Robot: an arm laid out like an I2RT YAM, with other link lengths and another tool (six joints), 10 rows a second.
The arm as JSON. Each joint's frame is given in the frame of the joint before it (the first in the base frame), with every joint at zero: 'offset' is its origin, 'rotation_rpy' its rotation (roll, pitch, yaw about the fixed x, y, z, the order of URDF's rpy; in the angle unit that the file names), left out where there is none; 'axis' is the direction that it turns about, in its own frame. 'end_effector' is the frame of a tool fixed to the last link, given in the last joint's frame.
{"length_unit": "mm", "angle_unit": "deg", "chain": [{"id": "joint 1", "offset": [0.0, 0.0, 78.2], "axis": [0.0, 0.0, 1.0]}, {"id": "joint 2", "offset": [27.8, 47.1, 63.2], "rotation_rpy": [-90.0, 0.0, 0.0], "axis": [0.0, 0.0, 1.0]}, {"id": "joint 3", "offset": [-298.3, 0.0, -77.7], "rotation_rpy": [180.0, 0.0, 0.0], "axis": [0.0, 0.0, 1.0]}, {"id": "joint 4", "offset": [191.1, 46.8, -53.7], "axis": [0.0, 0.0, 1.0]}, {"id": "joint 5", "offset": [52.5, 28.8, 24.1], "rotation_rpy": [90.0, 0.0, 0.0], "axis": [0.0, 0.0, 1.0]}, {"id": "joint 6", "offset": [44.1, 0.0, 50.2], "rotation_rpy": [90.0, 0.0, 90.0], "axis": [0.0, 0.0, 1.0]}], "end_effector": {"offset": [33.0, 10.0, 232.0], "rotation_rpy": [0.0, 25.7, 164.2]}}
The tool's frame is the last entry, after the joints.
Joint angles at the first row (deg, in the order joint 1, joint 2, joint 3, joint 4, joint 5, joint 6):
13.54, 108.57, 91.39, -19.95, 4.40, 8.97
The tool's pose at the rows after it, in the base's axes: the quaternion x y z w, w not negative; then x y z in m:
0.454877 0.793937 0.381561 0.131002 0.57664 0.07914 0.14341
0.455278 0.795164 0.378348 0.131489 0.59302 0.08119 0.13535
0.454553 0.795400 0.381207 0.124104 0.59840 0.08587 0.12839
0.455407 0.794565 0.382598 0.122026 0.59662 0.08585 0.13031
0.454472 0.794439 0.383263 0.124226 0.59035 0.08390 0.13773
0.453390 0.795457 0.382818 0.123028 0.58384 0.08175 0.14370
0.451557 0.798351 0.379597 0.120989 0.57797 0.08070 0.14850
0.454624 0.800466 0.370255 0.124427 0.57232 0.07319 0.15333
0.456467 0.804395 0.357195 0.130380 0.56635 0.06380 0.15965
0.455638 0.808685 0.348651 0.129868 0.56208 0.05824 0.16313
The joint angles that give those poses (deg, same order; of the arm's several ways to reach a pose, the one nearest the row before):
13.54, 117.73, 98.77, -23.19, 5.36, 7.65
13.45, 121.54, 103.26, -24.08, 5.54, 7.38
13.36, 123.22, 104.85, -24.35, 4.66, 7.56
13.27, 122.87, 104.95, -24.87, 4.39, 7.73
13.27, 121.12, 103.63, -25.05, 4.48, 7.65
13.10, 119.62, 102.83, -25.84, 4.22, 7.38
13.10, 118.57, 102.74, -27.15, 4.13, 6.94
12.92, 117.60, 102.83, -28.73, 5.00, 6.42
12.74, 116.55, 103.09, -30.58, 6.24, 5.45
12.39, 116.02, 103.71, -32.34, 6.42, 4.49

